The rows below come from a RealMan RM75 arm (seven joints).
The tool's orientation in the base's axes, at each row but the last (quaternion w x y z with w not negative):
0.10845 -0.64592 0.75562 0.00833
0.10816 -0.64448 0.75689 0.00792
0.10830 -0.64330 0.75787 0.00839
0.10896 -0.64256 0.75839 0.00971
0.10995 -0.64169 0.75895 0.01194
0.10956 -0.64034 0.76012 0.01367
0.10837 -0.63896 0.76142 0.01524
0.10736 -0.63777 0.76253 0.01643
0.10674 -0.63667 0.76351 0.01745
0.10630 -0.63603 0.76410 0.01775
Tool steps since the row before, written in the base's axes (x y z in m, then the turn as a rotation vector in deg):
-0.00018 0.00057 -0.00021 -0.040 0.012 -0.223
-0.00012 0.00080 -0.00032 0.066 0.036 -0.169
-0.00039 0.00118 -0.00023 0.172 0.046 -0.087
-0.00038 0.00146 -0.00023 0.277 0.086 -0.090
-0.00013 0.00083 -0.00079 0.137 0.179 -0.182
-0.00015 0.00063 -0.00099 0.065 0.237 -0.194
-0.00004 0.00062 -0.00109 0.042 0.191 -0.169
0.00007 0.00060 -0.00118 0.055 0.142 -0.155
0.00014 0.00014 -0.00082 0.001 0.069 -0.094
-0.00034 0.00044 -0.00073 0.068 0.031 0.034
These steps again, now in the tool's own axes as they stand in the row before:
-0.00049 0.00030 0.00026 0.033 0.070 0.213
-0.00071 0.00029 0.00042 -0.015 -0.037 0.181
-0.00105 0.00061 0.00034 -0.055 -0.149 0.118
-0.00132 0.00065 0.00039 -0.109 -0.244 0.143
-0.00064 0.00037 0.00088 -0.162 -0.080 0.227
-0.00041 0.00038 0.00104 -0.204 0.002 0.237
-0.00039 0.00028 0.00116 -0.161 0.013 0.202
-0.00037 0.00018 0.00126 -0.118 -0.010 0.182
-0.00001 -0.00002 0.00084 -0.050 0.022 0.103
-0.00023 0.00049 0.00074 -0.048 -0.064 -0.019

